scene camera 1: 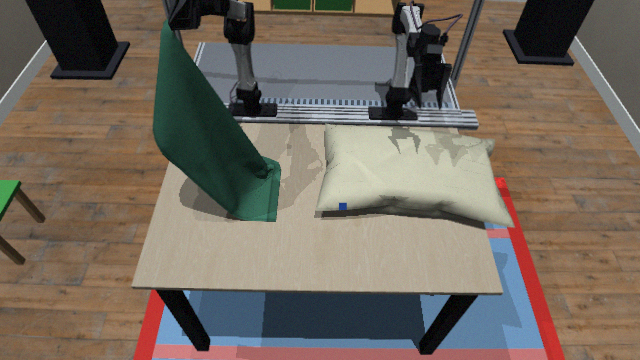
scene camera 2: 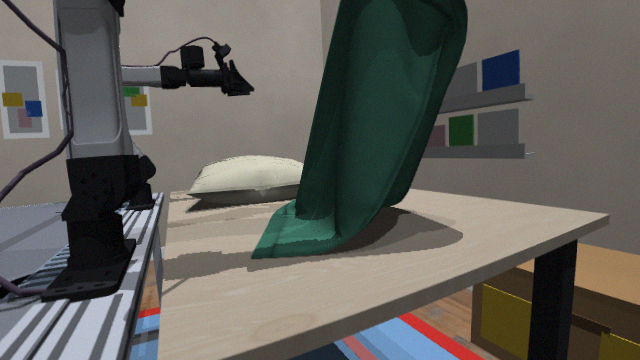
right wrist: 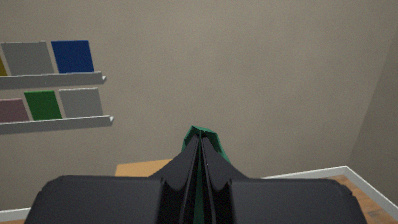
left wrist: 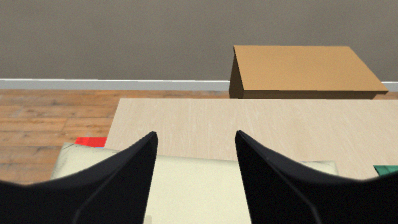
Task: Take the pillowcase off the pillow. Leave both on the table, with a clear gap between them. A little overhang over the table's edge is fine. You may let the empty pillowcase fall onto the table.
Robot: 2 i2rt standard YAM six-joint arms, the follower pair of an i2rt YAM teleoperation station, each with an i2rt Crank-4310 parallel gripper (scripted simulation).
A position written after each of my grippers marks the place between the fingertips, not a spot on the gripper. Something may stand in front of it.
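Cream pillow (scene camera 1: 386, 170), (scene camera 2: 245, 179). Green pillowcase (scene camera 1: 192, 127), (scene camera 2: 385, 78). My right gripper (right wrist: 200, 136). My left gripper (scene camera 1: 430, 107), (scene camera 2: 252, 91), (left wrist: 196, 134).
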